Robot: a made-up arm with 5 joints.
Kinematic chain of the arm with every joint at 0, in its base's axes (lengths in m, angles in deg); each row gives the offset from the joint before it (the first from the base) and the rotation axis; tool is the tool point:
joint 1: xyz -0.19 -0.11 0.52 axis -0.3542 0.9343 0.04
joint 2: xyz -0.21 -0.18 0 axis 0.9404 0.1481 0.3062
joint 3: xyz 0 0.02 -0.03 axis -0.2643 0.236 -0.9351
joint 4: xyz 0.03 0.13 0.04 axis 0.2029 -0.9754 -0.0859
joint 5: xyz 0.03 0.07 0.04 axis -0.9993 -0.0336 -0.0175
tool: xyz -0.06 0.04 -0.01
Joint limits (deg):
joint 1: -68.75..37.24
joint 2: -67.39..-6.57
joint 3: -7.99..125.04
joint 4: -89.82..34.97
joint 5: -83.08..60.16
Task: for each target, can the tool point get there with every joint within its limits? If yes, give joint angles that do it. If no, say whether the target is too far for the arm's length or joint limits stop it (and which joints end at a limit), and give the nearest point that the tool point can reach.
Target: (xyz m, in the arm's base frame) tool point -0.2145 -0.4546 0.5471
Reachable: yes | joints 6.58 -50.26 114.82 24.13 21.66
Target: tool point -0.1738 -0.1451 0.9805
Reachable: no: joint limits stop it (at a limit: joint 1, joint 2, joint 3, joint 5) | nearest point -0.1545 -0.3987 0.7759 | short by 0.326 m
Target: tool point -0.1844 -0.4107 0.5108
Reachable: yes | joints -26.94 -47.34 104.98 -18.04 -55.62
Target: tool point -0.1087 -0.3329 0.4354
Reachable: yes | joints -34.82 -18.31 93.08 -65.10 -17.22
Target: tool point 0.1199 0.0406 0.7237
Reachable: no: joint limits stop it (at a limit: joint 1, joint 4) | nearest point -0.0889 -0.1073 0.4705 | short by 0.360 m
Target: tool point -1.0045 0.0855 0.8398
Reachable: no: too far | nearest point -0.4450 -0.0575 0.6211 | short by 0.617 m
